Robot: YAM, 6 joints.
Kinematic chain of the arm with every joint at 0, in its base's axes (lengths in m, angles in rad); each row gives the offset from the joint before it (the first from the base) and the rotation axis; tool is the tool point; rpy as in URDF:
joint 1: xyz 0 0 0.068 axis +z
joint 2: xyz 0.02 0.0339 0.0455 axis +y
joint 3: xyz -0.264 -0.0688 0 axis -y
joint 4: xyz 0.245 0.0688 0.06 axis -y
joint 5: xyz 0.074 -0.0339 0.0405 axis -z
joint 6: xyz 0.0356 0 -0.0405 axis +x
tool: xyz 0 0 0 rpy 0 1.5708 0
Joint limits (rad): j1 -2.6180..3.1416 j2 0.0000..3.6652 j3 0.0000..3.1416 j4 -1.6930..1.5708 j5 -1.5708..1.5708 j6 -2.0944..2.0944
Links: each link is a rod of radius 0.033 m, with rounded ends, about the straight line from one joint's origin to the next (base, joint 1, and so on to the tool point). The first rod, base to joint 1, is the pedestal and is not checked.
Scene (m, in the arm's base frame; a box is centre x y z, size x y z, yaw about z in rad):
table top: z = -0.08
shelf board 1: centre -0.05 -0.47 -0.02 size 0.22 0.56 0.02 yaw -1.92
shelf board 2: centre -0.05 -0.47 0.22 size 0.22 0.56 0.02 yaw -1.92
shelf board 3: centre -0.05 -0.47 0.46 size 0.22 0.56 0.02 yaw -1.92
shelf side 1: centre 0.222 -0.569 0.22 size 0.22 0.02 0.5 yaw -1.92
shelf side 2: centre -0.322 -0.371 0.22 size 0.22 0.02 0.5 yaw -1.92
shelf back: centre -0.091 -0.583 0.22 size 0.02 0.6 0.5 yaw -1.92
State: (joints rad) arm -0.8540 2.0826 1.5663 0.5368 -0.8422 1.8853
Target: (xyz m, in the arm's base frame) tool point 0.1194 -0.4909 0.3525
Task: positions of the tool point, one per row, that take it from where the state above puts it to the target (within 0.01 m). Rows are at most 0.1 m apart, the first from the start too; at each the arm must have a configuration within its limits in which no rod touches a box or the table.
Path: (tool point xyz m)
1: 0.2618 -0.3490 0.2765
2: 0.1846 -0.3225 0.2659
3: 0.1173 -0.2758 0.2464
4: 0.0655 -0.2147 0.2197
5: 0.0323 -0.1465 0.1876
6: 0.0181 -0.0794 0.1522
7: 0.0203 -0.0209 0.1152
8: 0.0109 -0.0863 0.1606
9: 0.0082 -0.1615 0.2062
10: 0.0142 -0.2409 0.2498
11: 0.0295 -0.3187 0.2887
12: 0.0533 -0.3893 0.3205
13: 0.0841 -0.4480 0.3424
14: 0.1194 -0.4909 0.3525

